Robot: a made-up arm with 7 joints.
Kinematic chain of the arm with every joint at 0, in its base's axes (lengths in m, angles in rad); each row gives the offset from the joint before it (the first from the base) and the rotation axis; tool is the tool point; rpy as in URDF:
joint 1: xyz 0 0 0.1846 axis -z
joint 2: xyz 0 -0.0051 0.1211 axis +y
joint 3: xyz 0 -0.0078 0.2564 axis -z
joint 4: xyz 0 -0.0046 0.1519 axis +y
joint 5: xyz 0 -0.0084 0.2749 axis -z
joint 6: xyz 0 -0.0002 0.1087 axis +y
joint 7: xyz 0 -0.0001 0.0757 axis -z
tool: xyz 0 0 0 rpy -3.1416 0 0
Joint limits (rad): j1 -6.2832..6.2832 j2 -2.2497..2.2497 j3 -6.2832..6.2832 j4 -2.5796..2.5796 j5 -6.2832..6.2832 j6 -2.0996..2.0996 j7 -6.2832..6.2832
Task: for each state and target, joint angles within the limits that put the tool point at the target. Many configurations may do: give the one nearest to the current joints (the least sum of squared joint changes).
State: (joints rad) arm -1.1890 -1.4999 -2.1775 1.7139 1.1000 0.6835 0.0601
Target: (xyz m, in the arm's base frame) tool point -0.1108 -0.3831 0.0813
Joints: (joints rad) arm -1.8791 -1.1928 -2.6630 1.9428 1.0461 0.7129 0.0601
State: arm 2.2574 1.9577 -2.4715 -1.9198 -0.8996 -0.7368 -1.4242
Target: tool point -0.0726 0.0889 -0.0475
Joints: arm 2.2850 2.0061 -2.6838 -2.1792 -0.8933 -0.7959 -1.4242
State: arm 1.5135 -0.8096 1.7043 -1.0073 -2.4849 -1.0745 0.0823
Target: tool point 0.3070 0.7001 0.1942
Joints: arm 1.6262 -1.5876 1.4127 -0.8749 -2.4477 -1.0211 0.0823
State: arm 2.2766 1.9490 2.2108 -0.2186 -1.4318 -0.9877 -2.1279
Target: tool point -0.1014 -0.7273 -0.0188
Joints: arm 1.9828 1.9333 2.1835 -0.4775 -1.3950 -1.0683 -2.1279
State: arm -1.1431 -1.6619 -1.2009 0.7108 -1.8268 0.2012 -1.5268
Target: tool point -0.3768 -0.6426 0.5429
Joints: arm -1.4401 -1.4794 -1.0493 0.8730 -1.8233 0.1816 -1.5268
